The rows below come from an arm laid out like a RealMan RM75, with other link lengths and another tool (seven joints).
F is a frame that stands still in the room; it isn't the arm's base.
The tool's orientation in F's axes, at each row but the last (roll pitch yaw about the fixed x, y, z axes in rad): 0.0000, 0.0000, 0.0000; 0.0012, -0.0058, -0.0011; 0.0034, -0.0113, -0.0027; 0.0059, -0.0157, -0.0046; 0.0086, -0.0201, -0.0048; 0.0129, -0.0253, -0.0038; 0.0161, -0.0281, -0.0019; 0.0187, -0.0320, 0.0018; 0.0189, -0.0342, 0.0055; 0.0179, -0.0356, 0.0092; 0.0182, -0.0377, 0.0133; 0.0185, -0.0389, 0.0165; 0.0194, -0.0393, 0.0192
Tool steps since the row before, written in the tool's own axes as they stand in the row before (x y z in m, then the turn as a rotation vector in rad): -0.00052, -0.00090, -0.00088, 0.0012, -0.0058, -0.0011; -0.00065, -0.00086, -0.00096, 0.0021, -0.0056, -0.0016; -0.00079, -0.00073, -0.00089, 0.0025, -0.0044, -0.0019; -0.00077, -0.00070, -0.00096, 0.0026, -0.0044, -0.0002; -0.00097, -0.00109, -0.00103, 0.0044, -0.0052, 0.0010; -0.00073, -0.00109, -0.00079, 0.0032, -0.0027, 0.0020; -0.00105, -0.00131, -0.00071, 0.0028, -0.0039, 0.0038; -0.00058, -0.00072, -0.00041, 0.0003, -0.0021, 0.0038; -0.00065, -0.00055, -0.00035, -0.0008, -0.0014, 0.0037; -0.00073, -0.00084, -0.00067, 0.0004, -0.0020, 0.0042; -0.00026, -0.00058, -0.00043, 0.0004, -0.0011, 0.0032; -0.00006, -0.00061, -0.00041, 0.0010, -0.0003, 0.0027; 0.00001, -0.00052, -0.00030, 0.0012, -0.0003, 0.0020
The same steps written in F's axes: -0.00052, -0.00090, -0.00088, 0.0012, -0.0058, -0.0011; -0.00065, -0.00086, -0.00096, 0.0021, -0.0056, -0.0016; -0.00078, -0.00072, -0.00090, 0.0025, -0.0044, -0.0019; -0.00076, -0.00069, -0.00098, 0.0026, -0.0044, -0.0002; -0.00095, -0.00108, -0.00106, 0.0044, -0.0052, 0.0010; -0.00071, -0.00108, -0.00082, 0.0031, -0.0027, 0.0020; -0.00103, -0.00130, -0.00076, 0.0027, -0.0040, 0.0038; -0.00056, -0.00071, -0.00044, 0.0002, -0.0022, 0.0038; -0.00063, -0.00055, -0.00038, -0.0009, -0.0015, 0.0036; -0.00070, -0.00083, -0.00071, 0.0003, -0.0021, 0.0042; -0.00024, -0.00058, -0.00045, 0.0003, -0.0012, 0.0032; -0.00003, -0.00060, -0.00042, 0.0009, -0.0003, 0.0027; 0.00003, -0.00051, -0.00031, 0.0011, -0.0003, 0.0020
